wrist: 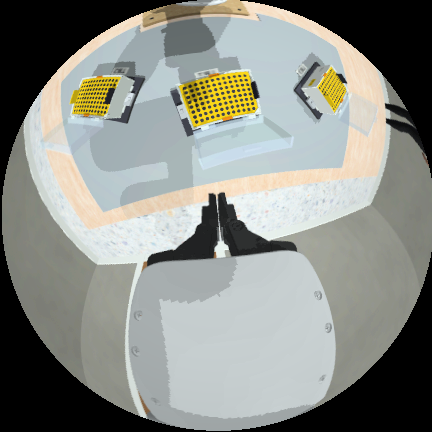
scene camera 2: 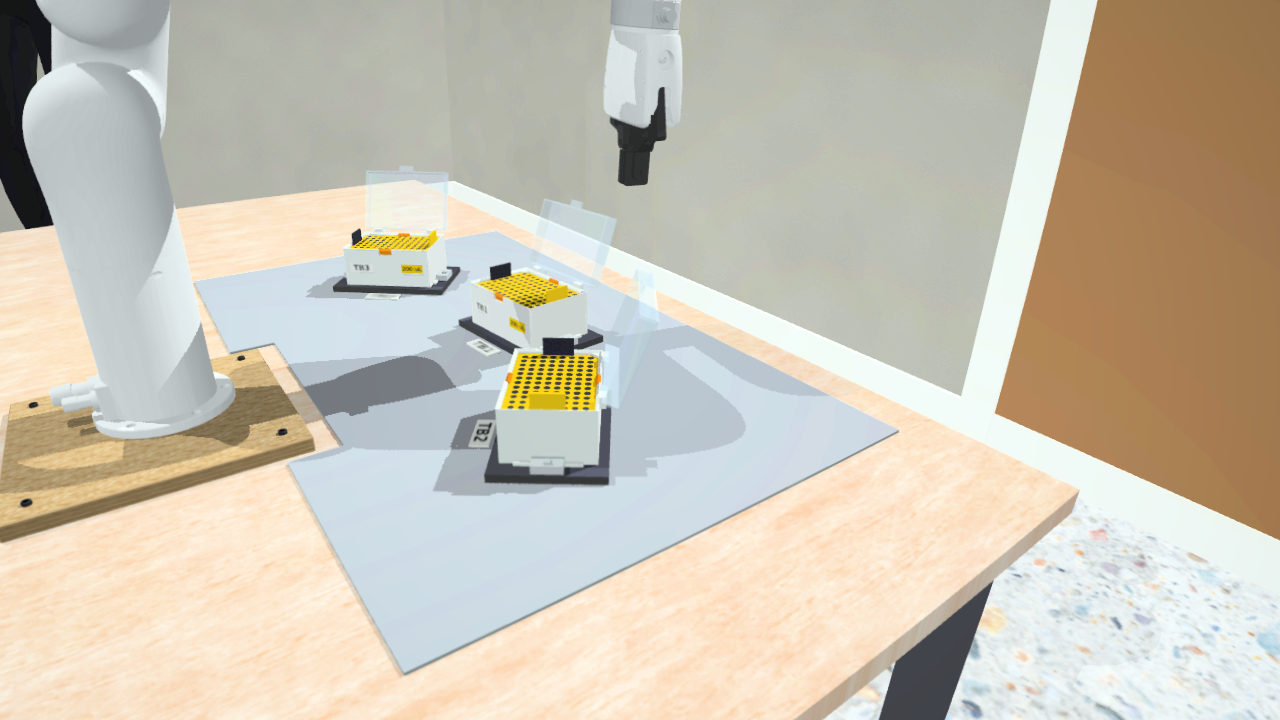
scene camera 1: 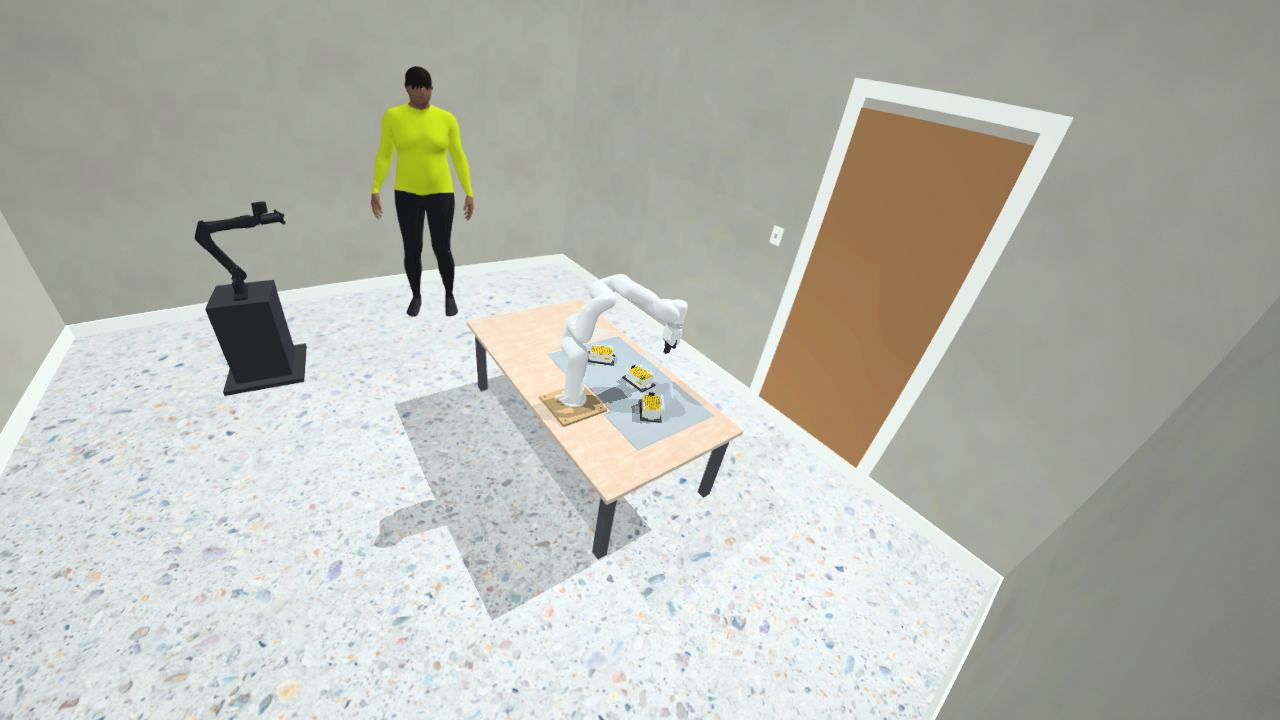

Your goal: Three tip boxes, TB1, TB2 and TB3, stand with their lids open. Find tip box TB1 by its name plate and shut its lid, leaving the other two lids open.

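Places are measured from the arm's base along level axes (x back, y right, z up), in metres.
Where they show: gripper, fingertip midpoint: (wrist: 216,203) (scene camera 2: 632,183) (scene camera 1: 666,352); arm's base, link origin: (scene camera 2: 167,406) (scene camera 1: 573,399).
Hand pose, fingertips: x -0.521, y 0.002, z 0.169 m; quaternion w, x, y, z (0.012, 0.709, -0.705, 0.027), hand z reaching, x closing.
Observation:
Things, the pixels of their centre, and the offset from my fingertips. "spot": a spot on its surface instead. Level surfaces: height alone.
- Tip box TB1, body centre: (scene camera 2: 527,283) (wrist: 221,94) (scene camera 1: 640,372) dx +0.127, dy -0.026, dz -0.114 m
- TB2, body centre: (scene camera 2: 553,373) (wrist: 89,95) (scene camera 1: 652,401) dx +0.200, dy +0.206, dz -0.114 m
- TB3, surface spot: (scene camera 2: 393,266) (scene camera 1: 602,357) spot: dx +0.235, dy -0.250, dz -0.141 m
- grey mat, surface height: dz -0.178 m
- wooden table, surface height: dz -0.181 m
Tip box TB1 (scene camera 1: 639,377) (scene camera 2: 529,308) (wrist: 220,100) is the middle white box with a yellow tip rack. Its clear lid (scene camera 2: 572,237) (wrist: 245,145) stands open on the side away from the robot base. TB2 (scene camera 1: 652,408) (scene camera 2: 547,434) (wrist: 97,97) has its plate beside it and its clear lid (scene camera 2: 633,344) (wrist: 72,135) open. TB3 (scene camera 1: 601,355) (scene camera 2: 393,266) (wrist: 327,90) also has its clear lid (scene camera 2: 407,201) (wrist: 359,114) open. My gripper (scene camera 1: 668,349) (scene camera 2: 633,181) (wrist: 216,203) is shut and empty, above and beyond TB1's lid on the side away from the base, touching nothing.
The boxes stand on dark bases on a grey mat (scene camera 2: 429,573) (wrist: 300,150) on the wooden table (scene camera 1: 617,474). The arm's base is bolted to a wooden board (scene camera 2: 268,447). A wall runs behind the table's far side. A person (scene camera 1: 420,152) and a black arm on a pedestal (scene camera 1: 250,335) stand away from the table.

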